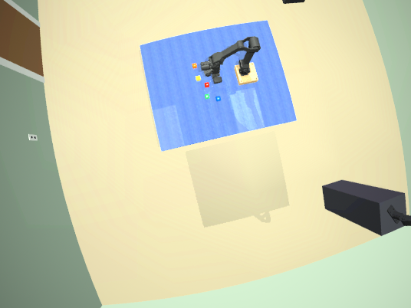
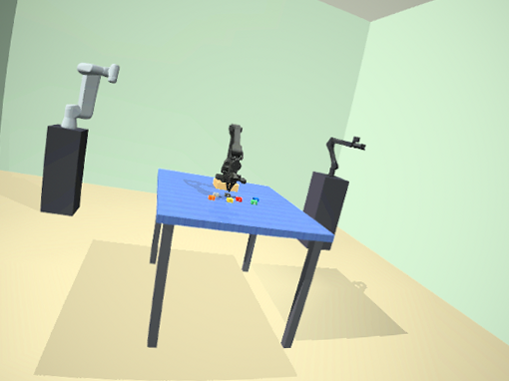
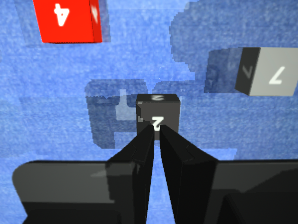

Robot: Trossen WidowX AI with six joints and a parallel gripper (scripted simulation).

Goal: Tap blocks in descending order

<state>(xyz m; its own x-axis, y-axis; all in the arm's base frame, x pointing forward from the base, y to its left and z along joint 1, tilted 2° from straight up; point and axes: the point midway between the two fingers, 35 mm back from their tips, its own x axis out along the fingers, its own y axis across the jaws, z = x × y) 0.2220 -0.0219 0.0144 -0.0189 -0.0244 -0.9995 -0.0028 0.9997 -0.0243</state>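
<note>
Now: the dark grey block 20 mm below my gripper tip. From my gripper tip the other things lie so: red block 70 mm ahead, 60 mm to the left, 20 mm below; green block 150 mm to the left, 90 mm ahead, 20 mm below; yellow block 130 mm ahead, 20 mm below, 10 mm to the right.
</note>
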